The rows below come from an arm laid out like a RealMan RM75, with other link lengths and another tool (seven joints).
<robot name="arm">
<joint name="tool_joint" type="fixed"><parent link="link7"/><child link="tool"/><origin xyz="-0.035 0.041 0.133" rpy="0 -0.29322 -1.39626"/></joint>
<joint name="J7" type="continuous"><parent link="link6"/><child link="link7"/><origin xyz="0 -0.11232 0" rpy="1.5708 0 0"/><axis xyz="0 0 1"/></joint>
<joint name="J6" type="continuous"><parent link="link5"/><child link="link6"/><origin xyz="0 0 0" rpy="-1.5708 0 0"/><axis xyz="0 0 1"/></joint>
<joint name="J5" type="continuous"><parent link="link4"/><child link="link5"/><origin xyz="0 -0.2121 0" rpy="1.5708 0 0"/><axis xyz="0 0 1"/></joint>
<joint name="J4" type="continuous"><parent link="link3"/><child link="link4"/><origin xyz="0 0 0" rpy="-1.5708 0 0"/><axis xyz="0 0 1"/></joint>
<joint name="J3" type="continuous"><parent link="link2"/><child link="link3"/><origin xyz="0 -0.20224 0" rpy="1.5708 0 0"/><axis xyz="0 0 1"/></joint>
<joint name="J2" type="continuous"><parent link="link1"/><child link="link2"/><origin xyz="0 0 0" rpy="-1.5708 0 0"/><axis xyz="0 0 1"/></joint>
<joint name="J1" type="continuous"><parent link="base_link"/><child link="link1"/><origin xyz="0 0 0.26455"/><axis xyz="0 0 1"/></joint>
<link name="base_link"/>
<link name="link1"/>
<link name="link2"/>
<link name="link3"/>
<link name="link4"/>
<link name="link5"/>
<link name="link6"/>
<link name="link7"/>
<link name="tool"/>
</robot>
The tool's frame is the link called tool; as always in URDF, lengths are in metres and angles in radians. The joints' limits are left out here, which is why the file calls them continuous.
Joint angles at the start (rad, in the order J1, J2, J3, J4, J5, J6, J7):
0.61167, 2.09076, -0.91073, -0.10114, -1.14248, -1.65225, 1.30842
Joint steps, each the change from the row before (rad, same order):
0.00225, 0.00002, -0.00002, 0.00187, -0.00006, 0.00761, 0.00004
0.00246, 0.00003, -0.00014, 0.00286, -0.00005, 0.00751, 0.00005
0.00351, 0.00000, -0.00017, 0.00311, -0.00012, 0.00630, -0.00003
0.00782, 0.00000, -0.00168, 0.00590, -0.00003, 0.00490, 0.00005
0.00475, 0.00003, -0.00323, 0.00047, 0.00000, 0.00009, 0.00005
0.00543, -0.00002, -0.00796, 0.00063, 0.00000, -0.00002, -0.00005
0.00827, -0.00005, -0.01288, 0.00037, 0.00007, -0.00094, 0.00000
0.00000, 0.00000, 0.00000, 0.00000, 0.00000, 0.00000, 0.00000
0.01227, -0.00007, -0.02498, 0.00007, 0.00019, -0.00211, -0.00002
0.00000, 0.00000, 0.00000, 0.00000, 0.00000, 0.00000, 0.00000
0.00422, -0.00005, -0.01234, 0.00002, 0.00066, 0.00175, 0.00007
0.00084, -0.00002, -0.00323, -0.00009, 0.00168, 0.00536, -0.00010
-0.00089, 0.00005, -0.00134, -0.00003, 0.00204, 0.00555, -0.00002
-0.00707, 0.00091, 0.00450, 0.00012, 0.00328, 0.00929, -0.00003
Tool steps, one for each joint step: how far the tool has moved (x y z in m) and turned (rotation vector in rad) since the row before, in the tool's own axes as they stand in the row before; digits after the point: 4 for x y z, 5 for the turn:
0.0019, 0.0004, 0.0004, -0.00122, 0.00644, 0.00139
0.0019, 0.0005, 0.0004, -0.00113, 0.00655, 0.00225
0.0015, 0.0005, 0.0007, -0.00161, 0.00456, 0.00213
0.0010, 0.0010, 0.0020, -0.00410, 0.00045, 0.00412
-0.0004, 0.0007, 0.0017, -0.00511, -0.00427, 0.00057
-0.0006, 0.0018, 0.0021, -0.00977, -0.00563, 0.00215
-0.0012, 0.0028, 0.0033, -0.01561, -0.00979, 0.00300
0.0000, 0.0000, 0.0000, 0.00000, 0.00000, 0.00000
-0.0022, 0.0054, 0.0051, -0.02859, -0.01630, 0.00603
0.0000, 0.0000, 0.0000, 0.00000, 0.00000, 0.00000
-0.0002, 0.0026, 0.0018, -0.01293, -0.00366, 0.00333
0.0012, 0.0004, 0.0002, -0.00232, 0.00424, 0.00034
0.0014, 0.0000, -0.0004, 0.00068, 0.00618, 0.00019
0.0030, -0.0010, -0.0027, 0.01037, 0.01566, 0.00030

